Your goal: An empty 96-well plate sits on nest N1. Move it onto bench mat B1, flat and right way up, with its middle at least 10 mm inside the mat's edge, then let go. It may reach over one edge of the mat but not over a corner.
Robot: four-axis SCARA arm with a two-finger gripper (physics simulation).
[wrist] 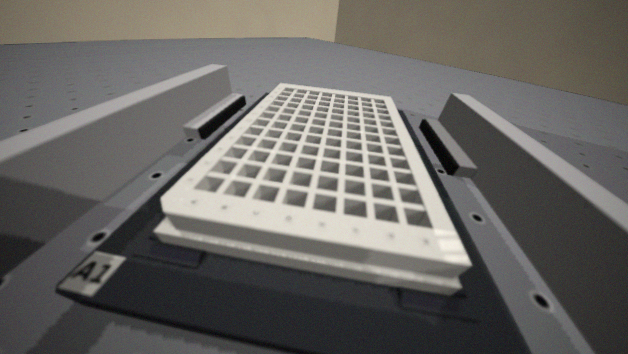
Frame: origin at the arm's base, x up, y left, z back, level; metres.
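Where they show: gripper, fingertip midpoint: [332, 97].
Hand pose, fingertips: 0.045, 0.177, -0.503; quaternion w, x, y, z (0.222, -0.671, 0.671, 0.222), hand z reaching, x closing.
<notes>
Each offset is from my fingertips to the top centre of the thing, as dx, dy, dz. Level surfaces: height alone.
The white 96-well plate @(-0.006, -0.015, +0.020) [320, 172] lies flat and right way up on the dark nest @(-0.018, -0.015, +0.020) [240, 305], which has a label reading A1 at its near left corner. My gripper [332, 97] is open, with one finger on each side of the plate. The dark pads on the fingers stand apart from the plate's long sides, with a gap on both the left and the right. The wells look empty. The bench mat B1 does not show in the wrist view.
A grey bench top @(dx -0.032) [150, 57] with small holes surrounds the nest. Beige walls [165, 20] stand beyond its far edge. Shadows fall on the bench to the left and right of the nest.
</notes>
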